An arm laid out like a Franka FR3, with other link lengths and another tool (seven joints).
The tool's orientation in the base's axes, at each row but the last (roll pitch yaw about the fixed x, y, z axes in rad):
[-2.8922 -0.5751 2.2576]
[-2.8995 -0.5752 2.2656]
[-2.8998 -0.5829 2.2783]
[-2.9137 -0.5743 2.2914]
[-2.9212 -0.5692 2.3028]
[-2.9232 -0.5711 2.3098]
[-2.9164 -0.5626 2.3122]
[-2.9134 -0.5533 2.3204]
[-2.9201 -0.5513 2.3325]
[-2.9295 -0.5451 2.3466]
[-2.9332 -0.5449 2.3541]
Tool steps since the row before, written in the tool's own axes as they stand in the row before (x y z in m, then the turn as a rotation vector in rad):
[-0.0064 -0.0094 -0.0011 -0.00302 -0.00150 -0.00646]
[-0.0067 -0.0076 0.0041 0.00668 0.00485 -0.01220]
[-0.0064 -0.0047 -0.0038 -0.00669 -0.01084 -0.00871]
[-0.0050 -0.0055 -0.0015 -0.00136 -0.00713 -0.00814]
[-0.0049 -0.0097 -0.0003 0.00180 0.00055 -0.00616]
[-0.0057 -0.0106 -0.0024 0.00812 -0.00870 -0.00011]
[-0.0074 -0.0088 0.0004 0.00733 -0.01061 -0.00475]
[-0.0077 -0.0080 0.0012 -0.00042 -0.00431 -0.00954]
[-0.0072 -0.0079 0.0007 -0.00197 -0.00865 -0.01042]
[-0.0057 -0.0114 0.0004 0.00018 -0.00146 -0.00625]
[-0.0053 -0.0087 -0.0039 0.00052 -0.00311 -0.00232]
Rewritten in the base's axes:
[-0.0023 -0.0112 -0.0006 0.00400 -0.00466 0.00392]
[-0.0036 -0.0088 -0.0055 0.00600 0.00473 0.01260]
[0.0024 -0.0084 0.0005 0.00117 -0.01435 0.00554]
[0.0000 -0.0076 -0.0004 0.00034 -0.00812 0.00727]
[-0.0034 -0.0103 -0.0006 0.00251 0.00002 0.00593]
[-0.0023 -0.0120 0.0008 -0.01014 -0.00145 0.00607]
[-0.0016 -0.0111 -0.0026 -0.00851 -0.00445 0.00983]
[-0.0012 -0.0105 -0.0035 0.00243 -0.00560 0.00851]
[-0.0011 -0.0103 -0.0029 0.00107 -0.01003 0.00925]
[-0.0039 -0.0121 -0.0012 0.00214 -0.00234 0.00558]
[-0.0002 -0.0107 0.0021 -0.00106 -0.00256 0.00276]

